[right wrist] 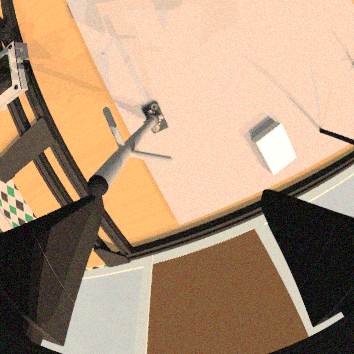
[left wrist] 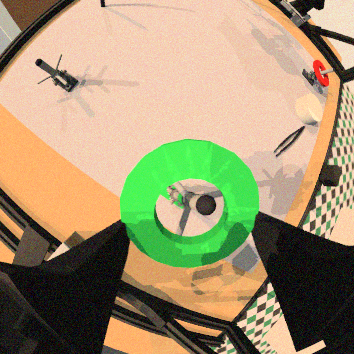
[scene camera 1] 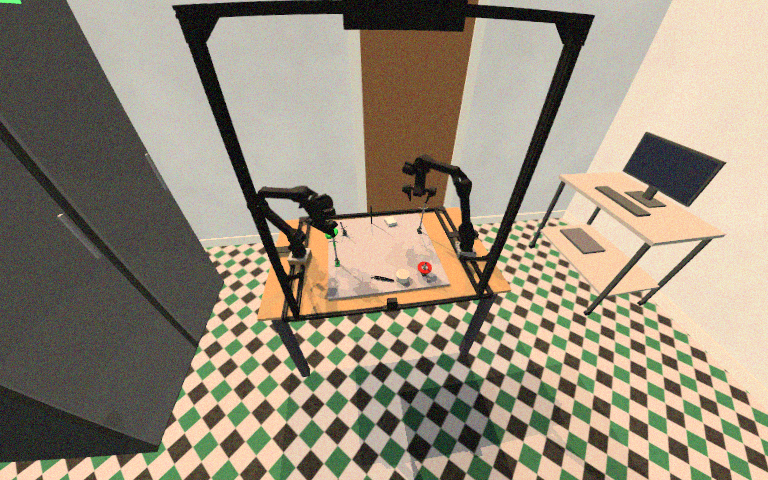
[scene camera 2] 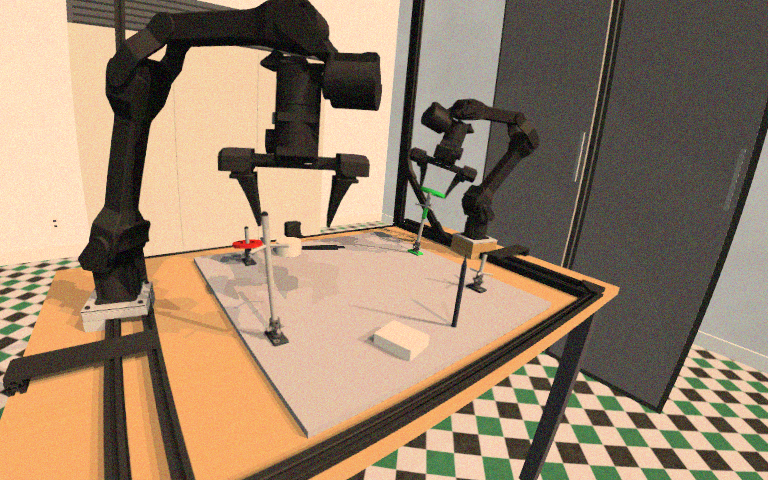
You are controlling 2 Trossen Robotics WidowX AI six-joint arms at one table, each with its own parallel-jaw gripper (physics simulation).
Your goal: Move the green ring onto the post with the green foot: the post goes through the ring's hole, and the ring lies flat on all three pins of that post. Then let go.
Labels:
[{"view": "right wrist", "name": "my right gripper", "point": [184,199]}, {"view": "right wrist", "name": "white block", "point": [273,145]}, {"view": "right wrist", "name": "grey mat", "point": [219,80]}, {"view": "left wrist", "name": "my left gripper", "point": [190,223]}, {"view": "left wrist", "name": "green ring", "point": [186,158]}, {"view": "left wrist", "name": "grey mat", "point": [143,80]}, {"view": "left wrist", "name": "green-footed post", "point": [204,203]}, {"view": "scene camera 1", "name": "grey mat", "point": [376,249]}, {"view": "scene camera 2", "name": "my left gripper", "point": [432,194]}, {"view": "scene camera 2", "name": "my right gripper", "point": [294,226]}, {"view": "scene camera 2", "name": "white block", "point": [399,339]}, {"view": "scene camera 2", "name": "grey mat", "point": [331,302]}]

